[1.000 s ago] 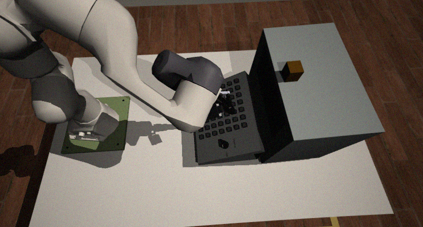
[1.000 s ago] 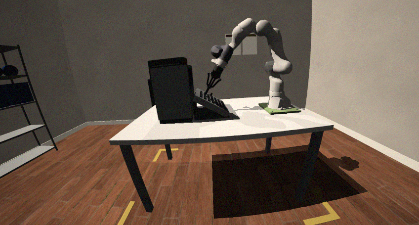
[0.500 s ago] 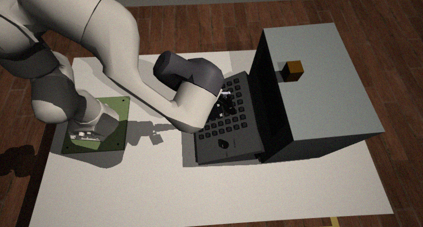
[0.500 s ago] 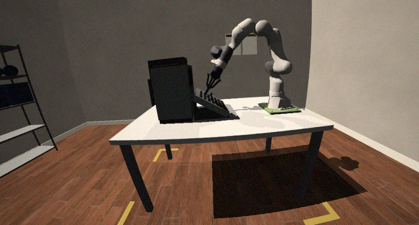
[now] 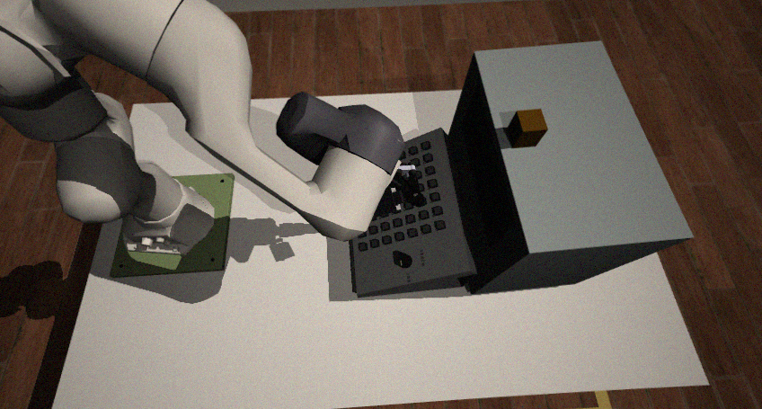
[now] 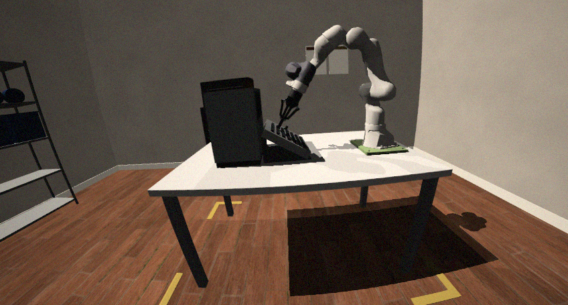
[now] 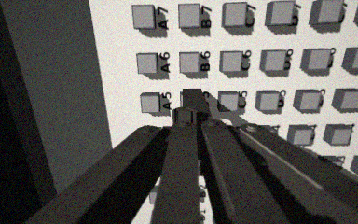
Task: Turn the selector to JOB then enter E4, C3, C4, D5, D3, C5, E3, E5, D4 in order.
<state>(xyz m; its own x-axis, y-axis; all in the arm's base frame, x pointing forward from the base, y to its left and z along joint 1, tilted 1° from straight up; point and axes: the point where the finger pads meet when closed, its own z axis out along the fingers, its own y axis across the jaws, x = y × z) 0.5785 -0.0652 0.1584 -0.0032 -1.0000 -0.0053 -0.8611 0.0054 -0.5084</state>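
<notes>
Right now the c6 key is 10 mm behind my hand, 30 mm to the right of it and 50 mm below it. From my hand the other things lie so: a5 key: 50 mm ahead, 10 mm below; then key C5: 10 mm behind, 50 mm below; then a7 key: 50 mm ahead, 70 mm to the right, 10 mm below.
</notes>
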